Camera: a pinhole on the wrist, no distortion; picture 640 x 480 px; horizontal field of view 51.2 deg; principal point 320.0 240.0 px. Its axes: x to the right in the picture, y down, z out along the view. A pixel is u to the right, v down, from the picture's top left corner.
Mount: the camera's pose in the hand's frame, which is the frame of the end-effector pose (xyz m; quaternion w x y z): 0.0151 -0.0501 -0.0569 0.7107 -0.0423 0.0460 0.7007
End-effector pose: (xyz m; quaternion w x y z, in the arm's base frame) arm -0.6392 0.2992 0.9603 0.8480 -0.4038 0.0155 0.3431
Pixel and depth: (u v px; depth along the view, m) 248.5 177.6 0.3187
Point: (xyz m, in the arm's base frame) -0.6433 0.4892 1.1538
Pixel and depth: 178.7 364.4 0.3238
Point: -0.6958 0.4303 1.2095
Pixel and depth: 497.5 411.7 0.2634
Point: -0.7582 0.4303 1.0717
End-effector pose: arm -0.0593 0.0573 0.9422 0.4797 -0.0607 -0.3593 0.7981
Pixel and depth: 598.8 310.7 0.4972
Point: -0.3817 -0.2415 1.0980
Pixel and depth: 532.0 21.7 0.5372
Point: -0.4968 -0.0695 1.2084
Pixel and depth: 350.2 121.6 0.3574
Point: -0.2397 -0.0322 1.1732
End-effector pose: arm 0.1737 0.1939 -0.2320 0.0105 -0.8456 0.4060 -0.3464
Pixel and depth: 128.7 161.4 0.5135
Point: 0.5767 0.1058 -0.5056
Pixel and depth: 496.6 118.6 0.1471
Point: 0.2379 0.1374 -0.2728
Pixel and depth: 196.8 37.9 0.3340
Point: 0.4399 0.0859 -0.3571
